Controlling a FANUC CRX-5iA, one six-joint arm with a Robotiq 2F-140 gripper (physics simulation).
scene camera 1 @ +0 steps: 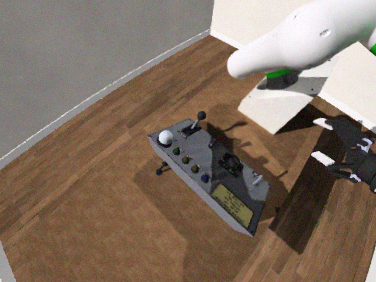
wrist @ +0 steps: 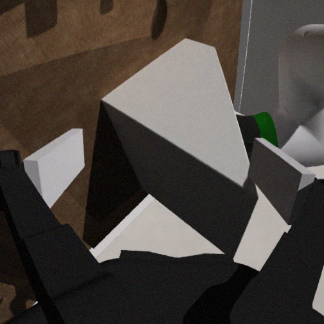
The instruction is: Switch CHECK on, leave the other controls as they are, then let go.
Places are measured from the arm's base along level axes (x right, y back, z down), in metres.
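Pixels of known places: gripper, fingertip midpoint: point(scene camera 1: 316, 137); arm's base, link origin: point(scene camera 1: 281, 83).
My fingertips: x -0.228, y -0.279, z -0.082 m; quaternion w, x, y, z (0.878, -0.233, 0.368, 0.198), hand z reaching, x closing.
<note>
For each thing: its top centre in the pictures, then the offset to it from my fingertips. "pt": a spot on its surface instead.
- black ball-ended lever, top centre: point(scene camera 1: 202, 112) dx +0.401, dy -0.148, dz +0.111 m
- white dome, surface spot: point(scene camera 1: 165, 137) pt dx +0.399, dy -0.360, dz +0.059 m
- small dark toggle, top centre: point(scene camera 1: 213, 141) dx +0.280, dy -0.209, dz +0.135 m
- black control, top centre: point(scene camera 1: 235, 160) dx +0.160, dy -0.207, dz +0.141 m
- silver toggle, top centre: point(scene camera 1: 260, 178) dx +0.040, dy -0.196, dz +0.144 m
- green button, surface spot: point(scene camera 1: 176, 150) pt dx +0.342, dy -0.361, dz +0.084 m
- blue button, surface spot: point(scene camera 1: 205, 178) pt dx +0.197, dy -0.362, dz +0.085 m
- yellow text plate, surface spot: point(scene camera 1: 232, 205) pt dx +0.071, dy -0.362, dz +0.100 m
- small ball-ended lever, surface spot: point(scene camera 1: 159, 171) pt dx +0.379, dy -0.448, dz +0.261 m
A grey control panel point(scene camera 1: 200, 152) sits in the middle of the scene view. Its top bears a black ball-ended lever point(scene camera 1: 201, 115), a white dome point(scene camera 1: 165, 137), a small dark toggle point(scene camera 1: 212, 143), a black control point(scene camera 1: 231, 164) and a silver toggle point(scene camera 1: 257, 178). A row of round buttons runs along one edge, from a green button point(scene camera 1: 176, 150) to a blue button point(scene camera 1: 205, 178). No lettering is readable, so I cannot tell which control is CHECK. My gripper point(scene camera 1: 322, 140) point(wrist: 167, 151) is open and empty, to the right of the panel and apart from it. The panel does not show in the wrist view.
A yellow text plate point(scene camera 1: 232, 205) is on the panel, and another small ball-ended lever point(scene camera 1: 159, 171) sticks out at its side. The pale pedestal point(scene camera 1: 272, 110) point(wrist: 175, 95) stands behind the panel. The white arm point(scene camera 1: 305, 37) reaches across the upper right. A grey wall point(scene camera 1: 100, 45) is at the left.
</note>
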